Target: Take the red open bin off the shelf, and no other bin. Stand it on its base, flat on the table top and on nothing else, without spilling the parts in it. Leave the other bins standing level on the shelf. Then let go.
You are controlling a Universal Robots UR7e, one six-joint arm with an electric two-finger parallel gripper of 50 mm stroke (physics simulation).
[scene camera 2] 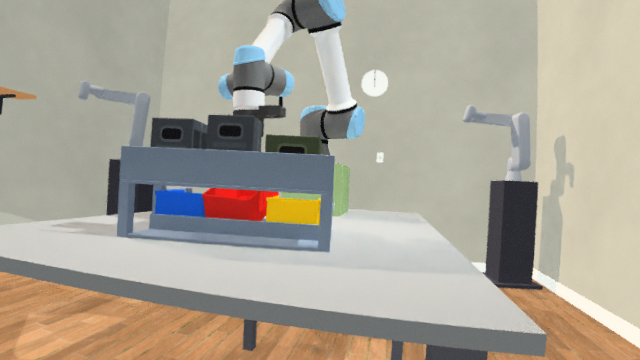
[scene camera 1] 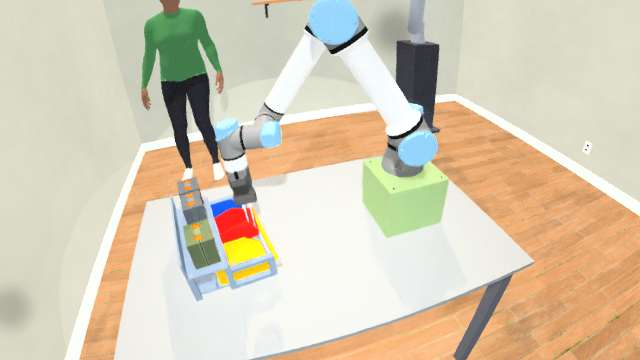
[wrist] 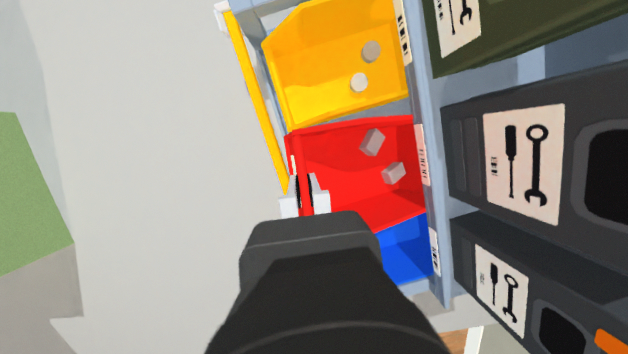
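Seen in the pictures: gripper, fingertip midpoint: (scene camera 1: pixel 251 220) (wrist: pixel 303 183); arm's base, link origin: (scene camera 1: pixel 402 165).
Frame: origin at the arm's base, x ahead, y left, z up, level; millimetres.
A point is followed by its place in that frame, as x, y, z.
The red bin (scene camera 1: pixel 232 227) {614, -120, -147} (scene camera 2: pixel 230 206) {709, -73, -129} (wrist: pixel 345 160) {602, -62, -143} is at the lower shelf tier, between the yellow bin (scene camera 1: pixel 245 250) {595, -3, -163} (scene camera 2: pixel 293 211) {706, 53, -131} (wrist: pixel 325 65) {607, 65, -180} and the blue bin (scene camera 1: pixel 225 207) {619, -234, -135} (scene camera 2: pixel 180 203) {712, -178, -130} (wrist: pixel 407 255) {670, -231, -148}. Its front looks raised above its back, so it appears tilted. Two grey block parts lie inside it. My gripper (scene camera 1: pixel 248 220) {547, -68, -97} (wrist: pixel 303 183) {547, -68, -97} points down and is shut on the red bin's front wall, one finger inside and one outside. The yellow bin holds two round parts. The shelf (scene camera 2: pixel 227 162) {799, -49, -47} (wrist: pixel 426 100) {668, -16, -76} stands on the table top (scene camera 1: pixel 340 280) {354, 223, -188} (scene camera 2: pixel 390 280) {934, 217, -189} (wrist: pixel 150 150) {320, 17, -188}. The red bin's underside is hidden.
Dark grey crates (scene camera 1: pixel 192 207) {717, -24, 43} (scene camera 2: pixel 222 144) {754, -79, -12} (wrist: pixel 465 155) {688, -67, -63} and an olive crate (scene camera 1: pixel 202 252) {719, 101, -29} (scene camera 2: pixel 300 140) {758, 68, 0} (wrist: pixel 505 30) {681, 8, -27} stand on the upper tier. A yellow strip (scene camera 1: pixel 266 239) {520, 17, -124} (wrist: pixel 255 100) {516, 29, -124} runs along the shelf's front. My arm's green base block (scene camera 1: pixel 405 205) {72, 132, -61} (wrist: pixel 25 200) {116, -8, -160} stands across the table.
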